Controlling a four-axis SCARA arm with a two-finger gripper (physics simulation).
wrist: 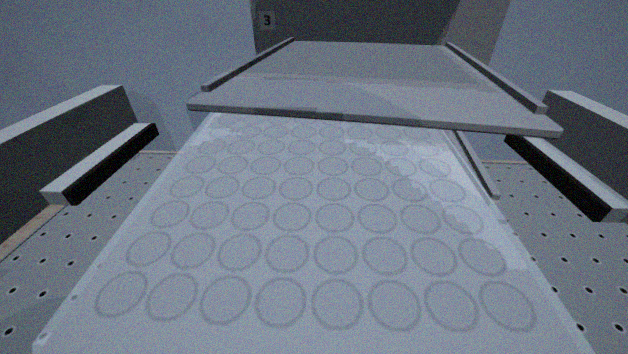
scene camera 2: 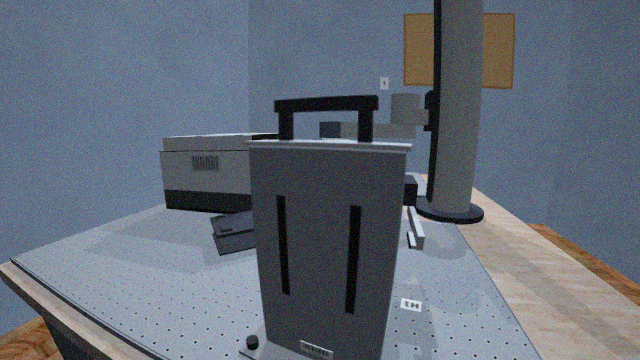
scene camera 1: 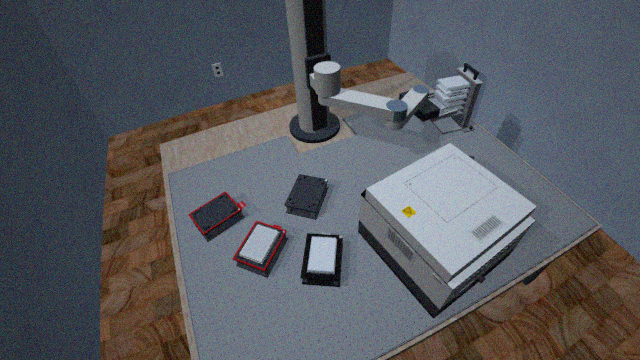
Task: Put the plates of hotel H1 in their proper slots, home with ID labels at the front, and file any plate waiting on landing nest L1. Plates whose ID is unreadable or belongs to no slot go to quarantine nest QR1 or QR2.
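Places are measured from the arm's base along level axes (x right, y up, z back), in centimetres.
Pixels of known places: gripper, between the fingertips: [scene camera 1: 444,101]; arm's base, origin of its link: [scene camera 2: 446,211] [scene camera 1: 314,127].
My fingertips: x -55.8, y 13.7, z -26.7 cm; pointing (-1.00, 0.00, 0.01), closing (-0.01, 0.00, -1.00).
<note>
Ahead of a thing's pixels: the offset from my fingertips to its top centre. "pt": to the spot under its first point.
Hotel H1 [scene camera 1: 474,97] [scene camera 2: 320,175] stands at the bench's far right corner with several white plates stacked on its shelves. My gripper [scene camera 1: 436,106] [wrist: 327,110] is at the hotel's front, open, its fingers apart on either side of a plate @(dy +0.4, dx +2.3, dz +0.3 cm) [wrist: 310,235] with round wells. That plate lies under a bare shelf @(dy +1.3, dx -2.0, dz -1.4 cm) [wrist: 360,95] near the label 3. Its ID label does not show. One white plate @(dy -6.0, dx +100.2, dz -30.8 cm) [scene camera 1: 260,245] sits on a red-rimmed nest @(pt dy -7.4, dx +108.6, dz -33.6 cm) [scene camera 1: 238,260]; another white plate @(dy -6.0, dx +83.1, dz -43.5 cm) [scene camera 1: 322,254] sits on a black nest @(dy -6.4, dx +83.1, dz -43.5 cm) [scene camera 1: 321,279]. A second red-rimmed nest @(dy -6.8, dx +111.7, dz -10.1 cm) [scene camera 1: 216,213] holds no plate. Nest names are unreadable.
A large white instrument @(dy +12.8, dx +46.1, dz -53.7 cm) [scene camera 1: 450,200] [scene camera 2: 205,172] stands at the right of the bench. A dark block @(dy -6.4, dx +77.3, dz -16.2 cm) [scene camera 1: 307,194] lies left of it. The arm's column [scene camera 1: 301,75] [scene camera 2: 457,110] rises at the back. In scene camera 2, the hotel's back hides most of the gripper.
</note>
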